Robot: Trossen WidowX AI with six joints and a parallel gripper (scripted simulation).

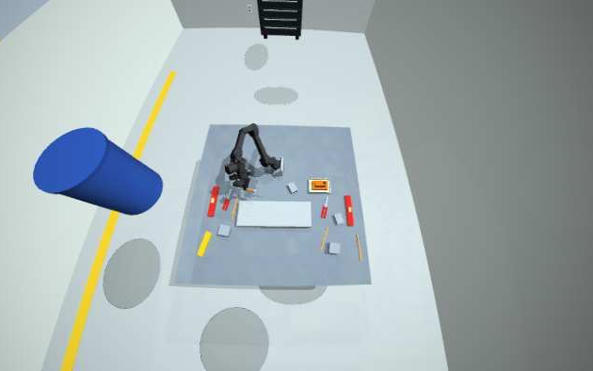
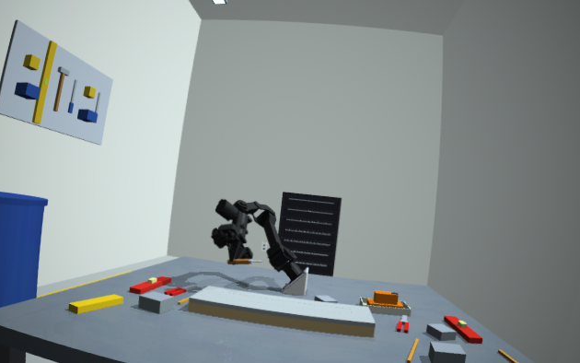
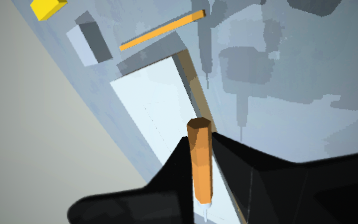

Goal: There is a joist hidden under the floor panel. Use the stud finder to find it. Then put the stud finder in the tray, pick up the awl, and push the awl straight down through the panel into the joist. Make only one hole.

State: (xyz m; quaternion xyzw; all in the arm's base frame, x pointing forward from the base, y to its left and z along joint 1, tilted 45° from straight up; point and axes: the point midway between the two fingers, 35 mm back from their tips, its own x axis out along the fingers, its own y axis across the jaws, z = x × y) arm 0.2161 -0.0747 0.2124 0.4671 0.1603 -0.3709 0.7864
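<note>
The awl lies 5 cm to the left of my gripper tip, 1 cm ahead of it and 1 cm above it. Also, from my gripper tip: tray: 53 cm to the left, 11 cm behind, 10 cm below; orange stud finder: 55 cm to the left, 11 cm behind, 7 cm below; yellow bar: 37 cm ahead, 26 cm to the right, 11 cm below.
</note>
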